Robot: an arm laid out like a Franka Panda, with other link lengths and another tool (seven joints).
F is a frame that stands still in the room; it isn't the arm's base.
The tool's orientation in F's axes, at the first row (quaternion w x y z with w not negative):
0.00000, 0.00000, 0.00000, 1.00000
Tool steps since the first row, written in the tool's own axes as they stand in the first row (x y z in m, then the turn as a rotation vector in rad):
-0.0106, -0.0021, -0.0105, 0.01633, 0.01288, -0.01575
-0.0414, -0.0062, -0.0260, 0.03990, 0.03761, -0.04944
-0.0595, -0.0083, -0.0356, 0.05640, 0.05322, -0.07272
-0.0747, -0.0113, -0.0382, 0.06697, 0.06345, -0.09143
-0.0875, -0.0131, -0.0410, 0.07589, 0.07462, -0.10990
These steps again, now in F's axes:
0.0106, 0.0021, -0.0105, -0.01633, -0.01288, -0.01575
0.0414, 0.0062, -0.0260, -0.03990, -0.03761, -0.04944
0.0595, 0.0083, -0.0356, -0.05640, -0.05322, -0.07272
0.0747, 0.0113, -0.0382, -0.06697, -0.06345, -0.09143
0.0875, 0.0131, -0.0410, -0.07589, -0.07462, -0.10990

